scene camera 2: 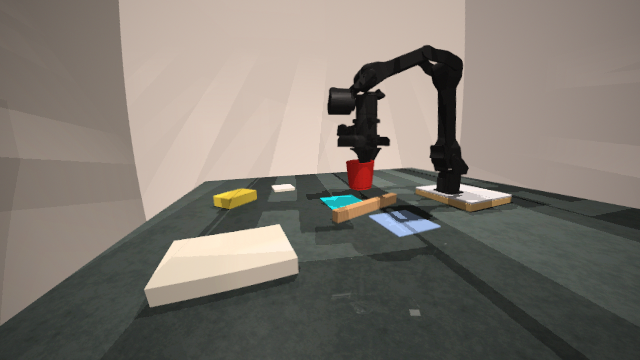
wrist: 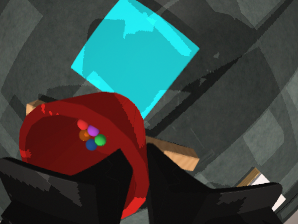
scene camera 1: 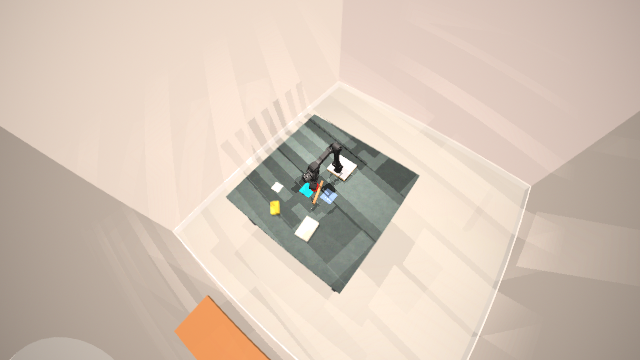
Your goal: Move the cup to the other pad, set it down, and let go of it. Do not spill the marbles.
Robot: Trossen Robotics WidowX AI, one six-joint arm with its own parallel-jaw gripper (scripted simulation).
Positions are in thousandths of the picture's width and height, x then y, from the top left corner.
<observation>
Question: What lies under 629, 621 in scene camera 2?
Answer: A light blue pad.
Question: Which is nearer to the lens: the red cup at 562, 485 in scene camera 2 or the large cream slab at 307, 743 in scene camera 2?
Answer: The large cream slab.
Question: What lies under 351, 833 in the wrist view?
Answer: My gripper.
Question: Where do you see a red cup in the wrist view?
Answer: At 166, 618
</observation>
